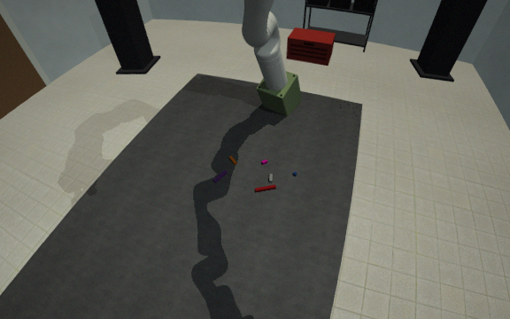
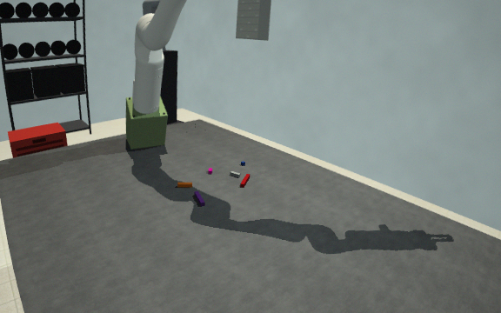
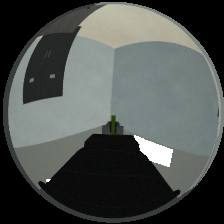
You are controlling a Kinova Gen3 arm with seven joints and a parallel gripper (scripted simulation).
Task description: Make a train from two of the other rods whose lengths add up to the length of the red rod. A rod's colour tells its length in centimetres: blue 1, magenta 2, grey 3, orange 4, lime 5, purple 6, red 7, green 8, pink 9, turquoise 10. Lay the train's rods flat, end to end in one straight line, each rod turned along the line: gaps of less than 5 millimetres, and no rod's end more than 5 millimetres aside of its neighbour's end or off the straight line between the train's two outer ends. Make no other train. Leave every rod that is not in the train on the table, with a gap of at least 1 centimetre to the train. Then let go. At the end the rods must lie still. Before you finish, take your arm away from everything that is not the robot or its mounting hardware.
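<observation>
Now: the purple rod 39 cm behind my hand, 45 cm to the right of it and 103 cm below it. The rest, counted from my hand: blue rod 44 cm behind, 19 cm to the right, 103 cm below; then lime rod 1 cm ahead, 1 cm to the left; then red rod 36 cm behind, 29 cm to the right, 103 cm below.
</observation>
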